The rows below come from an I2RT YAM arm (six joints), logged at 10 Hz.
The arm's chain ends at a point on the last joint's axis. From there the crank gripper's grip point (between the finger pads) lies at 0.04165 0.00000 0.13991 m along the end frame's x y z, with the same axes.
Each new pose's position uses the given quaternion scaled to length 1; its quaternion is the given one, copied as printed.
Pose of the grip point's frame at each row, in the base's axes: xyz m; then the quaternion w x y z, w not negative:
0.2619 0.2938 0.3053 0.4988 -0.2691 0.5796 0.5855
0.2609 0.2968 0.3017 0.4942 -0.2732 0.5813 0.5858
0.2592 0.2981 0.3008 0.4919 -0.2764 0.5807 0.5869
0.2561 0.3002 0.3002 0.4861 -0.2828 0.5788 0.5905
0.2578 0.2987 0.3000 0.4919 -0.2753 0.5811 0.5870
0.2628 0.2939 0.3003 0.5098 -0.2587 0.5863 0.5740
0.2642 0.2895 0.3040 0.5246 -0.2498 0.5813 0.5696
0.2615 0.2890 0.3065 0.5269 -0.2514 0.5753 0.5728
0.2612 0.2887 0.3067 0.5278 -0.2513 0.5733 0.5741
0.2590 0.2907 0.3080 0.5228 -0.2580 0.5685 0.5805
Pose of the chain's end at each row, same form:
0.2400 0.1499 0.3169 0.4988 -0.2691 0.5796 0.5855
0.2404 0.1528 0.3145 0.4942 -0.2732 0.5813 0.5858
0.2398 0.1540 0.3139 0.4919 -0.2764 0.5807 0.5869
0.2394 0.1558 0.3138 0.4861 -0.2828 0.5788 0.5905
0.2382 0.1546 0.3131 0.4919 -0.2753 0.5811 0.5870
0.2351 0.1511 0.3126 0.5098 -0.2587 0.5863 0.5740
0.2322 0.1474 0.3134 0.5246 -0.2498 0.5813 0.5696
0.2302 0.1466 0.3141 0.5269 -0.2514 0.5753 0.5728
0.2301 0.1462 0.3137 0.5278 -0.2513 0.5733 0.5741
0.2311 0.1476 0.3144 0.5228 -0.2580 0.5685 0.5805

